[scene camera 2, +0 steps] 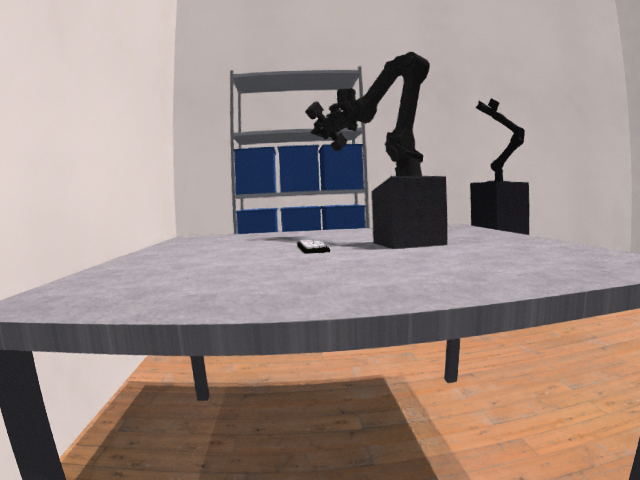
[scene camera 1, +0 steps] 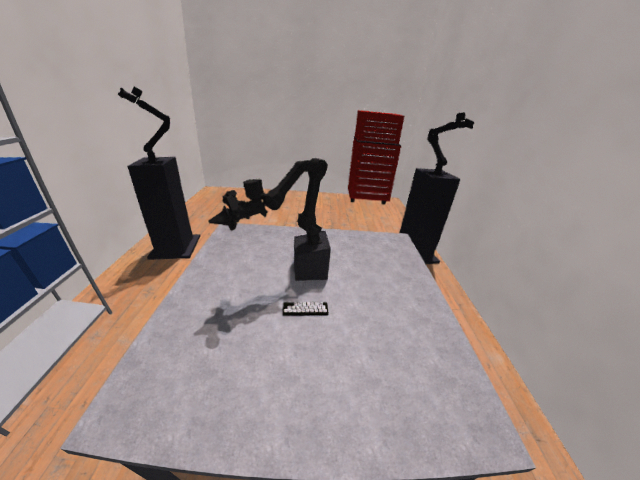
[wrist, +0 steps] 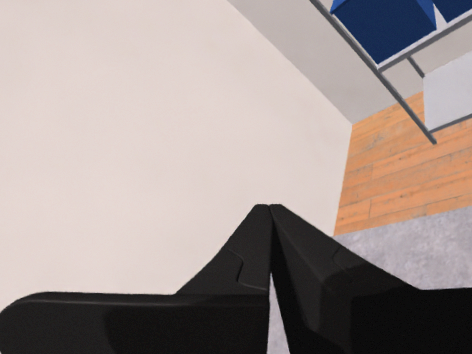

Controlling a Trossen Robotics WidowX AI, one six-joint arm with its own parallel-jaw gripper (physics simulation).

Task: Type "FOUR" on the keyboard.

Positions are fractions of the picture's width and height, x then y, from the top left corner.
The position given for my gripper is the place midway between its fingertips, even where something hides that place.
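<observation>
My gripper (scene camera 1: 0.33, 0.46) visible, also in wrist view (wrist: 0.57, 0.61).
</observation>
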